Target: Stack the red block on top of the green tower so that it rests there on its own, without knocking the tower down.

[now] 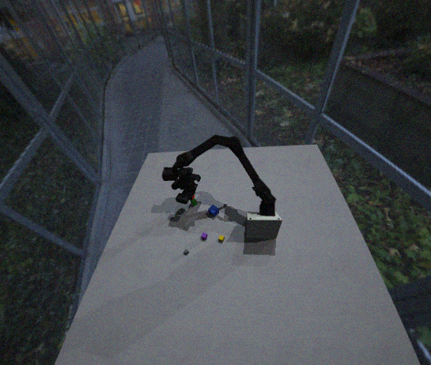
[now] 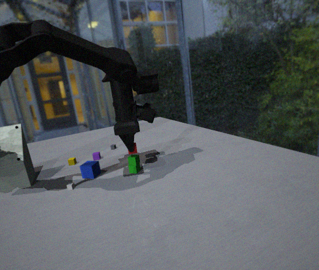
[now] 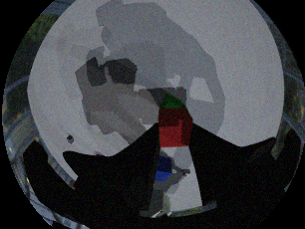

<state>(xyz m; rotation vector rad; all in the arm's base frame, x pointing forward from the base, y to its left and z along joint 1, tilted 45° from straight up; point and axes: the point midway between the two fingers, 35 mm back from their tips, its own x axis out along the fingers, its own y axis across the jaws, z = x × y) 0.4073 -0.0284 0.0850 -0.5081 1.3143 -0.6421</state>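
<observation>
My gripper tip is 130 mm past the larger blue cube, 40 mm to the right of it and 50 mm above it. The rest, counted from my gripper tip: red block: 10 mm above; purple block: 110 mm behind, 190 mm to the left, 60 mm below; small white cube: 180 mm behind, 20 mm to the right, 60 mm below.
</observation>
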